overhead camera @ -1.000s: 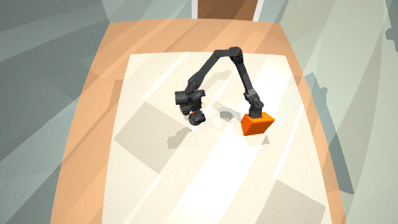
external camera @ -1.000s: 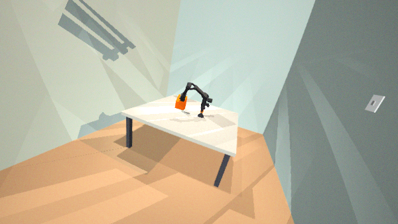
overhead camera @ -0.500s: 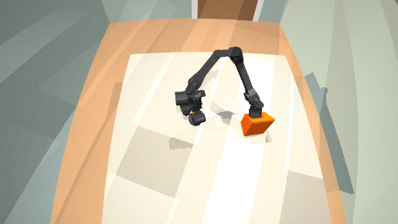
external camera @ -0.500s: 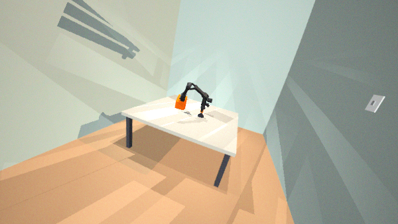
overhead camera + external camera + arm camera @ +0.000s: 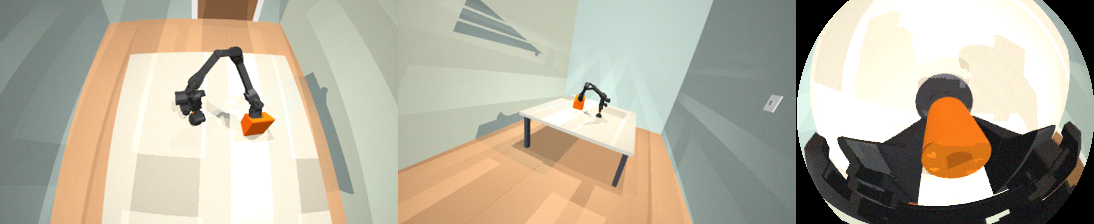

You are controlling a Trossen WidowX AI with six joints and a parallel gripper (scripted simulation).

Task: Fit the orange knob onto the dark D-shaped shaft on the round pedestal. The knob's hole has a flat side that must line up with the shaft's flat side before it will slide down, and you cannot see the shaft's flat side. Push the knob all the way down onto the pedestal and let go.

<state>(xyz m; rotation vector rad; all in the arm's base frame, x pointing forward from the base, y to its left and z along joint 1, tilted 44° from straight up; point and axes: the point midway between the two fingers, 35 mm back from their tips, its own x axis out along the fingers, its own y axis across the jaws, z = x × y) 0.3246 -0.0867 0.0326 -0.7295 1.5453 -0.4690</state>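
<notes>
Now: gripper tip 4 cm above the dark pedestal. The rest, counted from my gripper tip: orange knob (2 cm above).
</notes>
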